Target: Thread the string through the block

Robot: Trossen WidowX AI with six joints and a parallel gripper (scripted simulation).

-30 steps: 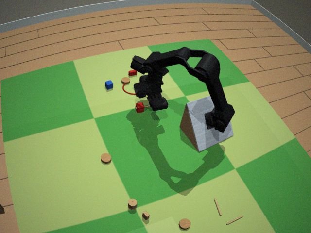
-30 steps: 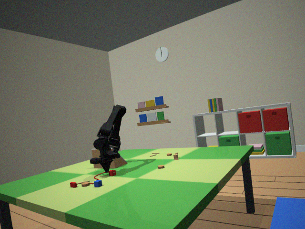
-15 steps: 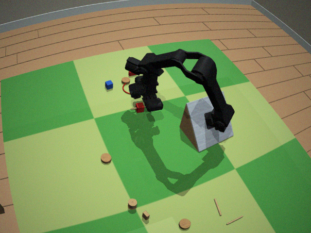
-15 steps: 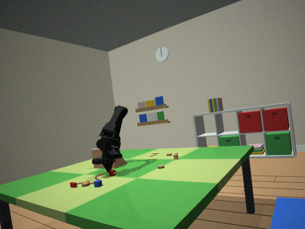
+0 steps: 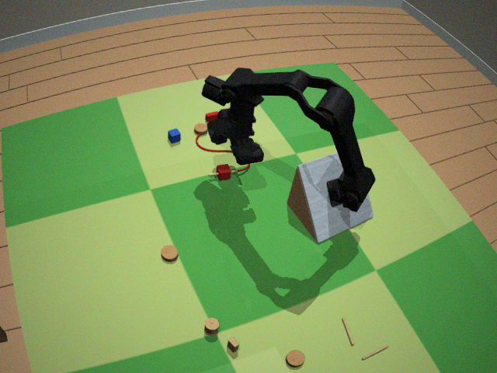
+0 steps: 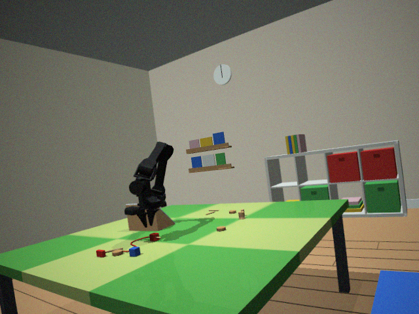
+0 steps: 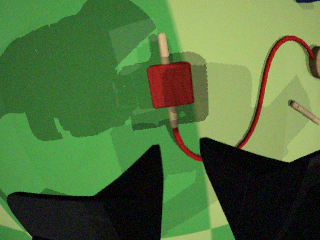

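My gripper tip is 40 mm above the red block, 30 mm short of it and 10 mm to the left of it. The rest, counted from my gripper tip: blue block (190 mm to the right, 100 mm ahead, 40 mm below); then thin wooden stick (40 mm below, 20 mm ahead); then round wooden button (190 mm to the right, 50 mm below, 10 mm ahead).
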